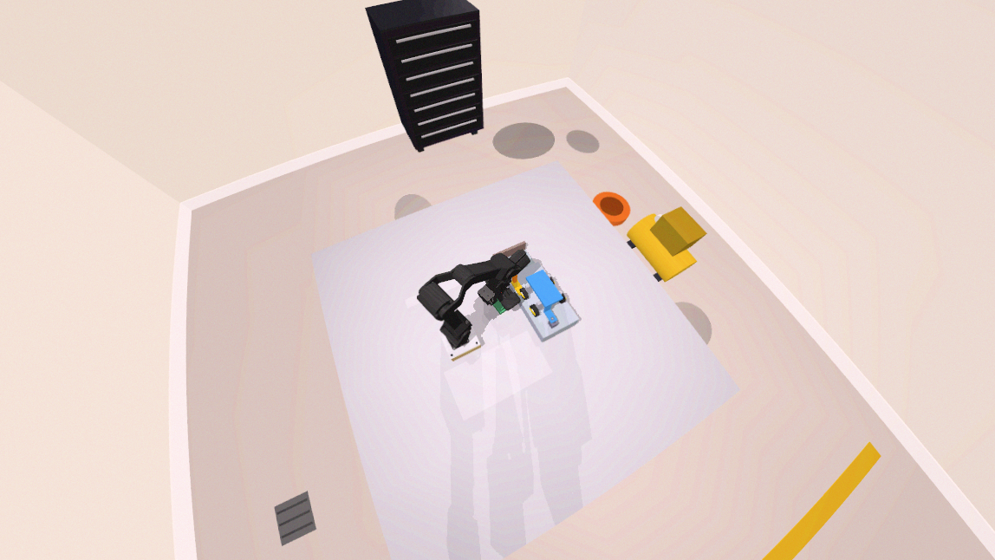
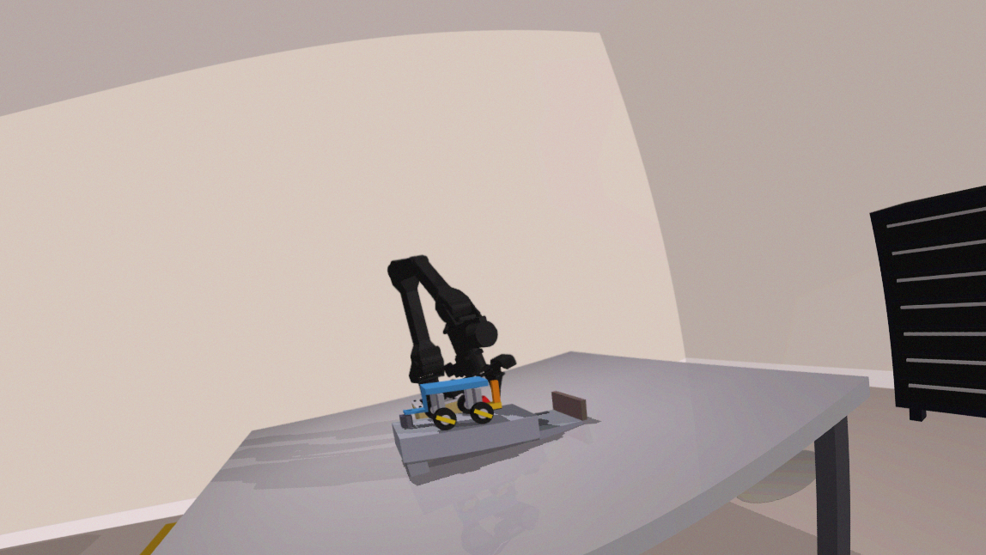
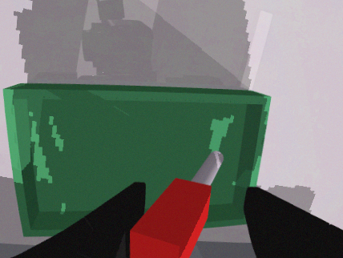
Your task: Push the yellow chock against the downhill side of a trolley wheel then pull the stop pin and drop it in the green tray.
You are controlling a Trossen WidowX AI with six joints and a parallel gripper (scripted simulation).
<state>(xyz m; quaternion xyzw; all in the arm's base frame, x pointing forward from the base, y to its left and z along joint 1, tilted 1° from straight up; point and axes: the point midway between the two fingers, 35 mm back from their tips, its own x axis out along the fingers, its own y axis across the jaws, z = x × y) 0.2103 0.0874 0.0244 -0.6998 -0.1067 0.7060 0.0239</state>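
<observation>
My gripper tip is now 2 cm to the left of the green tray and 5 cm above it. From my gripper tip the other things lie so: grey ramp 13 cm ahead, 11 cm to the right; then red-headed stop pin right at my gripper tip; then yellow chock 7 cm ahead, 3 cm to the right, 3 cm above.
</observation>
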